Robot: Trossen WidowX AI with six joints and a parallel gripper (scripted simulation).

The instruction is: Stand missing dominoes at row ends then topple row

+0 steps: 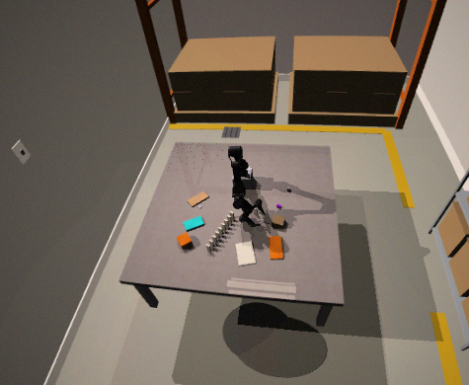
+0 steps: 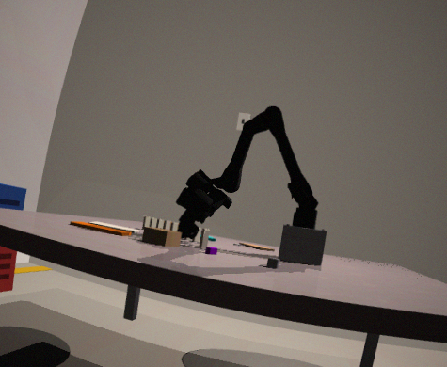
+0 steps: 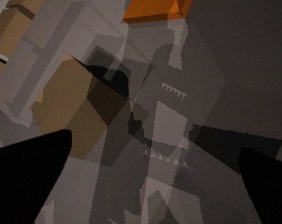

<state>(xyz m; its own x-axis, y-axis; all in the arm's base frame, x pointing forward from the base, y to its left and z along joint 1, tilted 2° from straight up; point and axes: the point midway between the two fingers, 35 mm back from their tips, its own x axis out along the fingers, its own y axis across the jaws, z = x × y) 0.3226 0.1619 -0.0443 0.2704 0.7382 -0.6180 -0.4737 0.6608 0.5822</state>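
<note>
Right now my gripper tip is 12 cm to the right of the brown box, 2 cm past it and 2 cm above it. Round my gripper tip: orange slab (17 cm ahead, 13 cm to the left, 3 cm below); then small purple piece (15 cm behind, 10 cm to the left, 3 cm below); then cream sheet (24 cm ahead, 4 cm to the right, 3 cm below).
</note>
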